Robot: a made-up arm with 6 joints.
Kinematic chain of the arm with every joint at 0, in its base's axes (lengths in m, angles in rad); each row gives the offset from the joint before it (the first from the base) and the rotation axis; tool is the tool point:
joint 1: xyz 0 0 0.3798 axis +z
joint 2: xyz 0.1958 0 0 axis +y
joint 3: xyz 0 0 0.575 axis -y
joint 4: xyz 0 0 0.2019 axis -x
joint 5: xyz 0.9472 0 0 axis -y
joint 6: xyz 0.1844 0 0 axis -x
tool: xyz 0 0 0
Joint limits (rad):
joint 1: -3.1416..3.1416
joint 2: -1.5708..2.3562
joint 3: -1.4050..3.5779
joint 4: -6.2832..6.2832
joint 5: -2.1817..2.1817
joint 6: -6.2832..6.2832
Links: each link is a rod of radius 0.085 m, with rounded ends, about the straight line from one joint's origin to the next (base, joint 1, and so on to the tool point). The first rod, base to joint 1, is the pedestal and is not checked.
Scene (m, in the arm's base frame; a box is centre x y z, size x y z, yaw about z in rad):
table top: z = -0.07
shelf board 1: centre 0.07 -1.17 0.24 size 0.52 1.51 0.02 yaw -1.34
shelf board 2: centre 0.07 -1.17 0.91 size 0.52 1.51 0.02 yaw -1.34
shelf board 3: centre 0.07 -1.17 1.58 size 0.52 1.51 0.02 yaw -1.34
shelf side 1: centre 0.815 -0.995 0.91 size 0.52 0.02 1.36 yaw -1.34
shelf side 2: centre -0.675 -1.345 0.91 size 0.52 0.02 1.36 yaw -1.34
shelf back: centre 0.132 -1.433 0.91 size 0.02 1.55 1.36 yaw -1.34
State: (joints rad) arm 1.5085 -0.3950 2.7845 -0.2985 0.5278 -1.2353
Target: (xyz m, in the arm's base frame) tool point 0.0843 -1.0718 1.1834
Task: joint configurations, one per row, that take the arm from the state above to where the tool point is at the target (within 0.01 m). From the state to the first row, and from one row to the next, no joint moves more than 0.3 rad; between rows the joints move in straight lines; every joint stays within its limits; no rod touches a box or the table.
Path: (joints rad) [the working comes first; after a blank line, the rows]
Joints at the target: 1.6263 -0.2648 2.4130 -0.3118 0.4525 -1.2353
Straight joint move there: touches shelf board 2.

1: 1.4521 -0.1850 2.9914 -0.2855 0.6203 -1.2353
2: 1.3956 0.0251 3.1983 -0.2726 0.7128 -1.2353
3: 1.3392 0.2351 3.4052 -0.2596 0.8054 -1.2353
4: 1.4006 0.3960 3.2646 -0.2628 0.7812 -1.2353
5: 1.4621 0.5569 3.1240 -0.2660 0.7570 -1.2353
6: 1.5168 0.2830 2.8870 -0.2813 0.6555 -1.2353
7: 1.5716 0.0091 2.6500 -0.2965 0.5540 -1.2353
8: 1.6263 -0.2648 2.4130 -0.3118 0.4525 -1.2353

